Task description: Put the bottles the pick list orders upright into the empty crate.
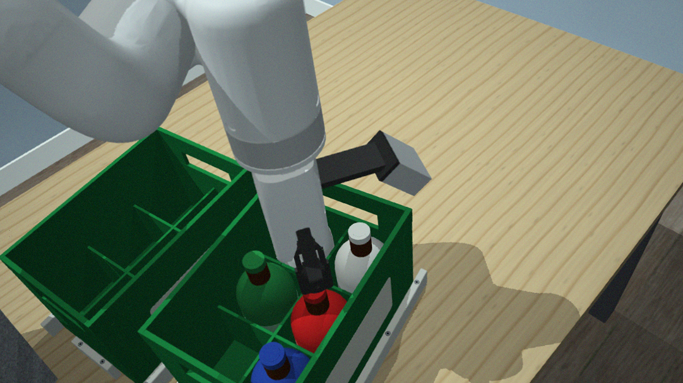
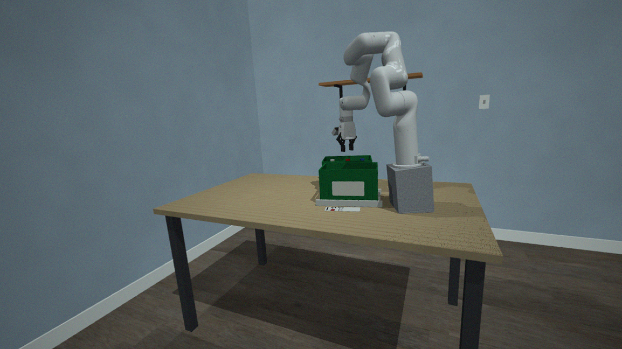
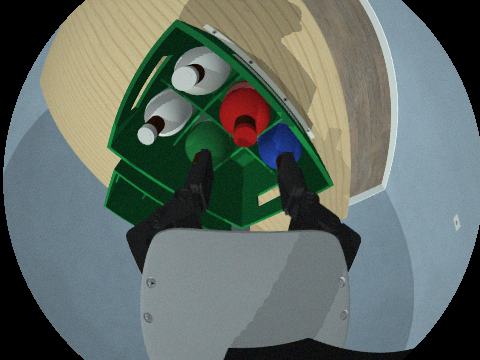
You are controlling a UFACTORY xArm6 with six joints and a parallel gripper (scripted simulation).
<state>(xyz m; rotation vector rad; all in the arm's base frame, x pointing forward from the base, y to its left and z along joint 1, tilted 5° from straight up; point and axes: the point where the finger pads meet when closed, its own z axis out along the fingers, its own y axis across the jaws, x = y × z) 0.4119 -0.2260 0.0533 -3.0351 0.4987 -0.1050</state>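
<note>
Now: the red-label bottle 14 cm below my hand. From my hand the other things lie so: blue bottle 8 cm behind, 4 cm to the right, 14 cm below; then pick list 17 cm behind, 38 cm to the left, 23 cm below; then green bottle 4 cm behind, 8 cm to the left, 14 cm below.
</note>
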